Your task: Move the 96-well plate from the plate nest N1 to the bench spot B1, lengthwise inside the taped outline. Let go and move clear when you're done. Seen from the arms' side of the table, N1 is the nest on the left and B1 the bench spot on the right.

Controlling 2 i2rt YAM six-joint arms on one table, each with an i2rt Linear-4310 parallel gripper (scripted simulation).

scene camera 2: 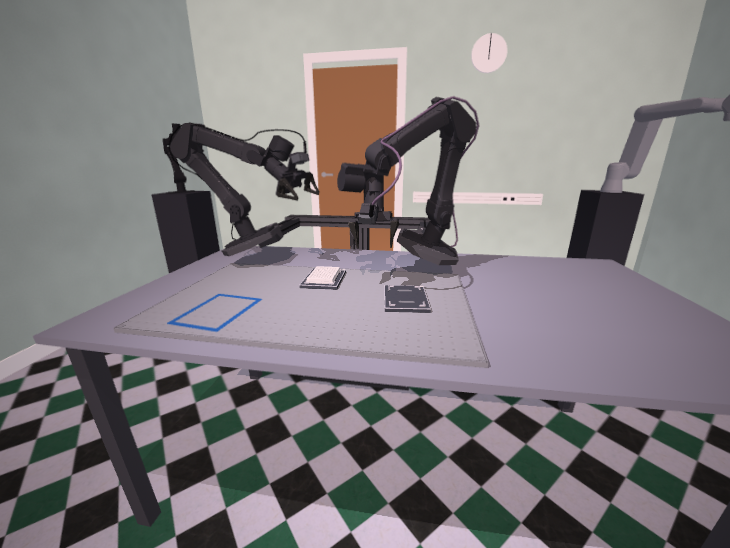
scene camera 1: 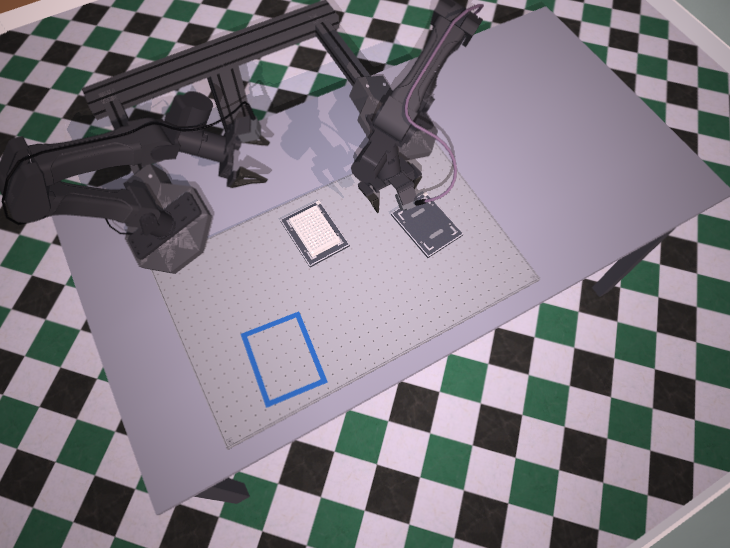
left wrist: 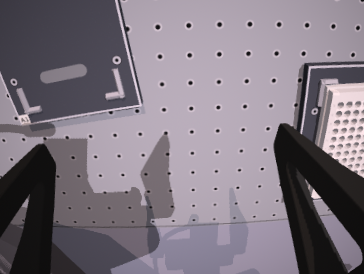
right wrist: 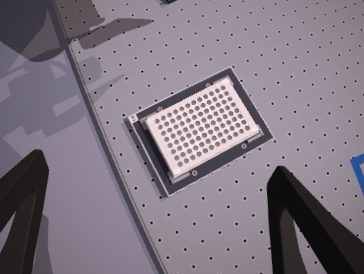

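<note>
My left gripper is visible to me, and the left wrist view has it too. I can see my right gripper as well, which also appears in scene camera 2 and in the right wrist view. A white 96-well plate is there in my sight along with my grippers.
</note>
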